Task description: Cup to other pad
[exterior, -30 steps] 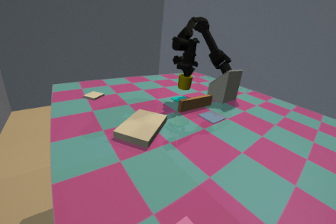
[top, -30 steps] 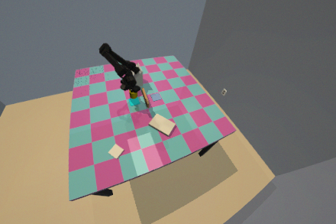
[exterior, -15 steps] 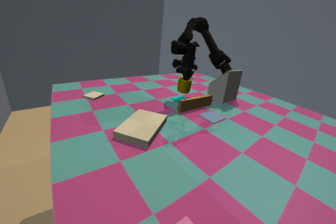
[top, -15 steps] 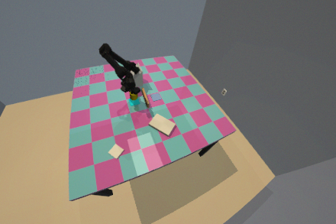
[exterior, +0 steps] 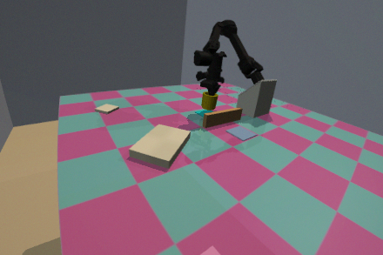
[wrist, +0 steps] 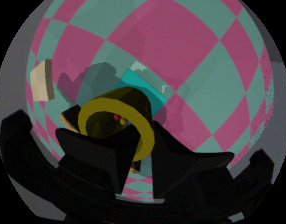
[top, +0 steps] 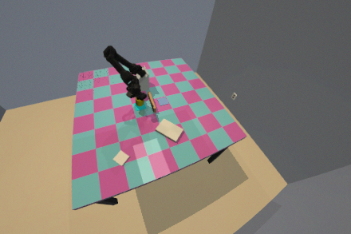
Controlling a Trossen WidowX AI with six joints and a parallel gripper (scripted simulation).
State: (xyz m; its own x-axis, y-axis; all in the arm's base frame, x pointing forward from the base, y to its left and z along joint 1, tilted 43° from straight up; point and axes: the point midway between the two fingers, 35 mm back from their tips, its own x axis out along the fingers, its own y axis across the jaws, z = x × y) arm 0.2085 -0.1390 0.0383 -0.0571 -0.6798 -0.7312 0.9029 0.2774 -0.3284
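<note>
My gripper tip is now 20 mm short of the cyan pad, 10 mm to the right of it and 70 mm above it. Also, from my gripper tip: wooden bar 40 mm ahead, 120 mm to the left, 50 mm below; then red marble 30 mm ahead, 30 mm to the left, 20 mm below; then yellow cup 20 mm ahead, 10 mm to the left.
</note>
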